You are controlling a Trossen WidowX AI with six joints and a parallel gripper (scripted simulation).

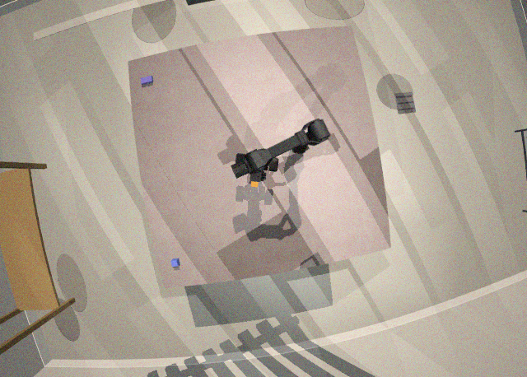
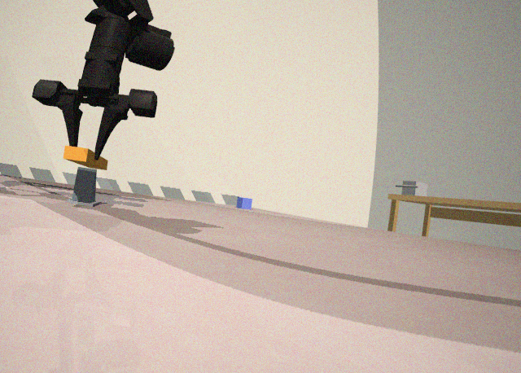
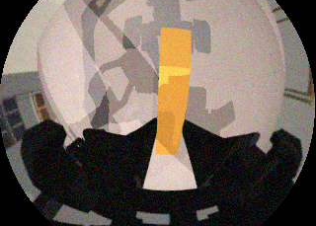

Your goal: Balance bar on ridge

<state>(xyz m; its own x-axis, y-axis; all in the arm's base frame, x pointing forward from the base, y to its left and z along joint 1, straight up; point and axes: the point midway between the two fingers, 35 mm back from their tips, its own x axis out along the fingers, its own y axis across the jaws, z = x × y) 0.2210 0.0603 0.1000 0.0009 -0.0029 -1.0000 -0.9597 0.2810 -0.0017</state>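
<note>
Right now my gripper tip is 1 cm short of the bar and 3 cm to the right of it.
</note>
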